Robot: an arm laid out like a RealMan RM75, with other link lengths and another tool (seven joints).
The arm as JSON. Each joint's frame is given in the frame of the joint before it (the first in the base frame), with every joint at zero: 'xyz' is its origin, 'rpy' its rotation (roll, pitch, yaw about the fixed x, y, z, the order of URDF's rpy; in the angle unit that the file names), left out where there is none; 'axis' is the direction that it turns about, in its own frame. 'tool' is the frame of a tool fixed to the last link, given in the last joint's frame.
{
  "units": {
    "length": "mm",
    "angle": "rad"
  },
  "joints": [
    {
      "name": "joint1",
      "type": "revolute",
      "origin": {
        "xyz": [
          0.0,
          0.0,
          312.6
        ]
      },
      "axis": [
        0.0,
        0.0,
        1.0
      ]
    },
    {
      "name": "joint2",
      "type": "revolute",
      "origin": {
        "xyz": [
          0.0,
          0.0,
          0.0
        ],
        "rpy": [
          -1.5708,
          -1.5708,
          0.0
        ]
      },
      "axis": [
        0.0,
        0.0,
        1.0
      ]
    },
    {
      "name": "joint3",
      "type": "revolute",
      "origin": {
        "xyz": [
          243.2,
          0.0,
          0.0
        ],
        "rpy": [
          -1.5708,
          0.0,
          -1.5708
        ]
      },
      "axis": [
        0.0,
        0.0,
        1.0
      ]
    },
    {
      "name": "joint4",
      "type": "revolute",
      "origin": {
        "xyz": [
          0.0,
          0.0,
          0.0
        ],
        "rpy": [
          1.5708,
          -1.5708,
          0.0
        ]
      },
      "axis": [
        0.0,
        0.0,
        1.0
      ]
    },
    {
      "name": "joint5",
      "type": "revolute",
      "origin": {
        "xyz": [
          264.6,
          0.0,
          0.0
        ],
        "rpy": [
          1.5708,
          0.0,
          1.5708
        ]
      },
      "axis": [
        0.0,
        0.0,
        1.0
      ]
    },
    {
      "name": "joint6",
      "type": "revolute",
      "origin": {
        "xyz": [
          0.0,
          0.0,
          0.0
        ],
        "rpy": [
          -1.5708,
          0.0,
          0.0
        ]
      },
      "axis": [
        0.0,
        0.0,
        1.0
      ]
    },
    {
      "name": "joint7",
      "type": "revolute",
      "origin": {
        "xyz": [
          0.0,
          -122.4,
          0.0
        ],
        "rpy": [
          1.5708,
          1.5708,
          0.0
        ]
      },
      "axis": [
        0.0,
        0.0,
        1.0
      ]
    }
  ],
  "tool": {
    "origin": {
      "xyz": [
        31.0,
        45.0,
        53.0
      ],
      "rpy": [
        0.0,
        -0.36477,
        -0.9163
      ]
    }
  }
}
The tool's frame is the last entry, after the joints.
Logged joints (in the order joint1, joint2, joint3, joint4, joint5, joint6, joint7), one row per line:
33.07 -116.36 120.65 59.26 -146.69 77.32 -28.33
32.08 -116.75 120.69 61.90 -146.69 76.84 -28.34
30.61 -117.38 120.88 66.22 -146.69 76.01 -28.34
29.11 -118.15 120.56 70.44 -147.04 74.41 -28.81
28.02 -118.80 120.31 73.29 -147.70 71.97 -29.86
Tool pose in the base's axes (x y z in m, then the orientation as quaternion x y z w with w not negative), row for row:
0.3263 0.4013 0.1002 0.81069 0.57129 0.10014 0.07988
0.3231 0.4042 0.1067 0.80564 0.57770 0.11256 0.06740
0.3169 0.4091 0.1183 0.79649 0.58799 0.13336 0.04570
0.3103 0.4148 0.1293 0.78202 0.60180 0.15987 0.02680
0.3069 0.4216 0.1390 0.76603 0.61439 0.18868 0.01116
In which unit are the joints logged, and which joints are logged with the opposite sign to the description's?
The joints are logged in degrees. Opposite sign: joint2.
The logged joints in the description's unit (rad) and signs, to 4 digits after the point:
0.5772 2.0309 2.1057 1.0343 -2.5602 1.3495 -0.4945
0.5599 2.0377 2.1064 1.0804 -2.5602 1.3411 -0.4946
0.5342 2.0487 2.1098 1.1558 -2.5602 1.3266 -0.4946
0.5081 2.0621 2.1042 1.2294 -2.5663 1.2987 -0.5028
0.4890 2.0735 2.0998 1.2792 -2.5779 1.2561 -0.5212

